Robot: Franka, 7 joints.
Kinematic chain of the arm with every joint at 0, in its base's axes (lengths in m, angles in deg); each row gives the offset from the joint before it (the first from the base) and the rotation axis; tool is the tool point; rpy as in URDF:
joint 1: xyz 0 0 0.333 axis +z
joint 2: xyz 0 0 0 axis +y
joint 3: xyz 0 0 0.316 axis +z
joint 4: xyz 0.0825 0 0 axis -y
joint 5: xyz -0.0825 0 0.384 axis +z
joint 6: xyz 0 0 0 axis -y
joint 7: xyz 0.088 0 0 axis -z
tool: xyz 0 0 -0.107 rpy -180 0 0
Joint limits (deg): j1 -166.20..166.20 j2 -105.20..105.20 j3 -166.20..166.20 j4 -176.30..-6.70 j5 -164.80..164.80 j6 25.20..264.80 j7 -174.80..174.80
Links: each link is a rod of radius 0.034 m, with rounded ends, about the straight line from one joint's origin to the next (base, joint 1, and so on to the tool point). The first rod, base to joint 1, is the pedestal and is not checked.
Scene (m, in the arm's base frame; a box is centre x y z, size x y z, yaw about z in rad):
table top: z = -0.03
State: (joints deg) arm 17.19 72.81 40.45 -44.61 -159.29 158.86 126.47
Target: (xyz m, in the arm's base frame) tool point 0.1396 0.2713 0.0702
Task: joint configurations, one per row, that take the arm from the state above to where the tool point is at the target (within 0.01 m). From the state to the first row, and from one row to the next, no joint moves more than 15 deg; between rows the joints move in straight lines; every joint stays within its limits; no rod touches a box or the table.
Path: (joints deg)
1: 15.04 70.39 39.66 -58.92 -160.21 166.12 126.47
2: 12.88 67.97 38.86 -73.23 -161.13 173.38 126.47
3: 10.73 65.55 38.07 -87.54 -162.04 180.65 126.47
4: 8.57 63.13 37.27 -101.84 -162.96 187.91 126.47
5: 6.42 60.71 36.48 -116.15 -163.88 195.17 126.47
6: 4.27 58.29 35.68 -130.46 -164.80 202.43 126.47

